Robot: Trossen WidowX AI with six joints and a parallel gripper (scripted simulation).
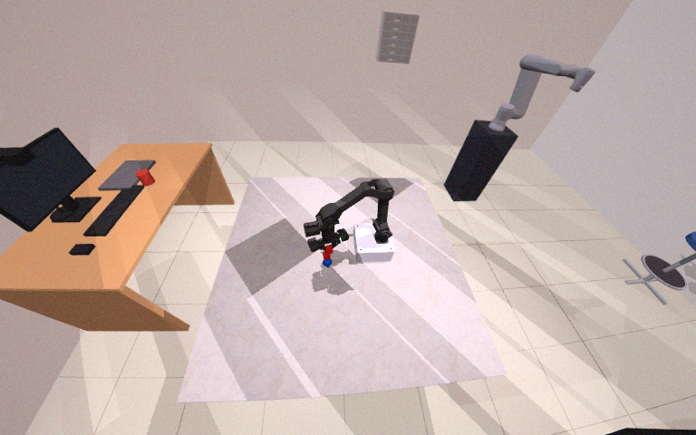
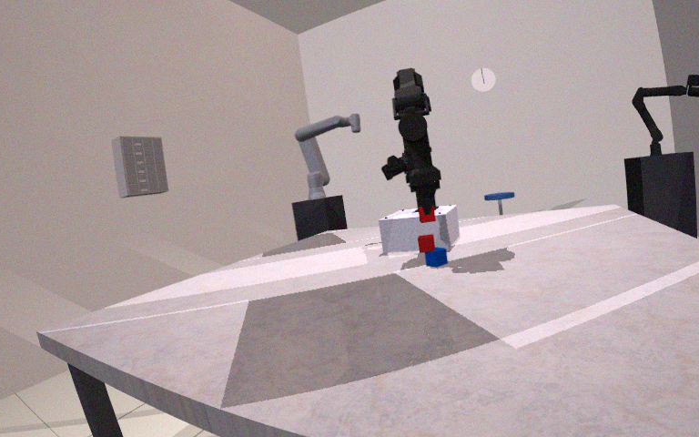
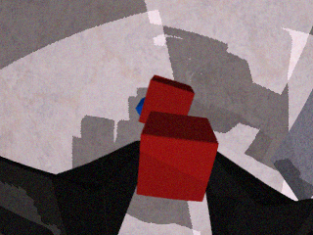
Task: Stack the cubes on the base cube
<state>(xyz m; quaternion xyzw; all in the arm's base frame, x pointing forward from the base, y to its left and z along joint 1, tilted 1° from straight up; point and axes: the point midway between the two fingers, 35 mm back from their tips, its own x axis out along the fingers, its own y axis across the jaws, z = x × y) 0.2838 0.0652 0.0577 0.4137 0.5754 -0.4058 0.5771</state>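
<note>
Now: the blue base cube 1 cm ahead of my gripper tip, 1 cm to the left of it and 10 cm below it.
</note>
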